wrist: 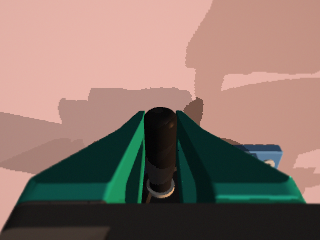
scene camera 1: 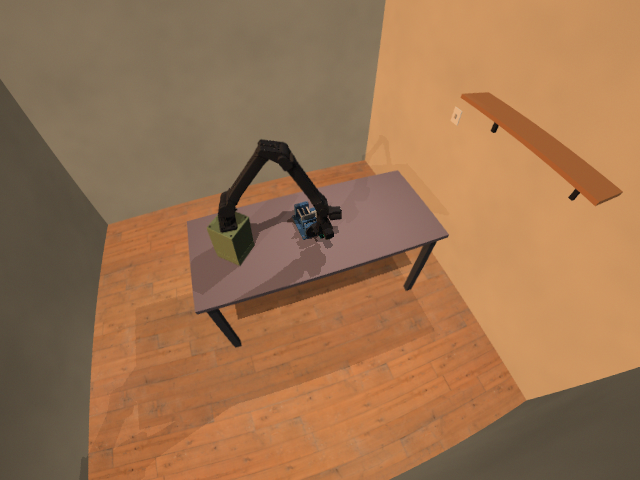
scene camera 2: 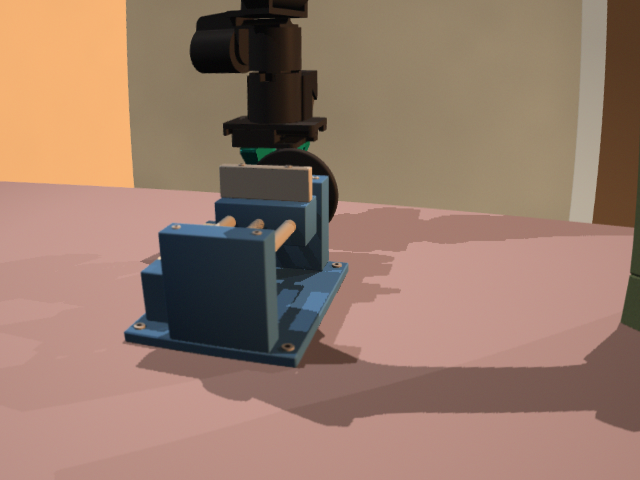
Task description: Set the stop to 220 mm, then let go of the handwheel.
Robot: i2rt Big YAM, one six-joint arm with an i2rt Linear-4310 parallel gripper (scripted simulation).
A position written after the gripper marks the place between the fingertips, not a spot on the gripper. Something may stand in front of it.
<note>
In view: the gripper (wrist: 160, 121) and a black crank handle (wrist: 160, 123).
</note>
